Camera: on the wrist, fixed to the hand. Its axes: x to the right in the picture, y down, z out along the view.
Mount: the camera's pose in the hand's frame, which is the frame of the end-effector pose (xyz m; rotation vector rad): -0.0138 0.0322 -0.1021 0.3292 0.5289 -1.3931
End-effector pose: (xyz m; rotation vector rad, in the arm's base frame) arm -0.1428 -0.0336 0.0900 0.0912 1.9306 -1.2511
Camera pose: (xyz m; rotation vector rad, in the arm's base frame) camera -0.1789 0.0681 0.0935 0.7723 -1.6702 2.0080
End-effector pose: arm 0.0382 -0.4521 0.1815 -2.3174 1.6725 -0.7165
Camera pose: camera -0.0421 -0.4379 0.2523 2.5105 0.2904 1.5013
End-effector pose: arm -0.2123 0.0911 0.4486 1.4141 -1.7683 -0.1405
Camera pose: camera -0.1690 0.1549 0.5241 2.4041 -0.1583 -0.1723
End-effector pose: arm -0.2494 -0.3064 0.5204 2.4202 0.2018 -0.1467
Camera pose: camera -0.2517 -0.2649 0.6200 2.0934 2.1814 -0.1451
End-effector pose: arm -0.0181 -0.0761 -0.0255 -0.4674 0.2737 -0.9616
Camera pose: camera -0.0458 -0.0755 -0.1298 -0.0160 0.2349 -2.4593
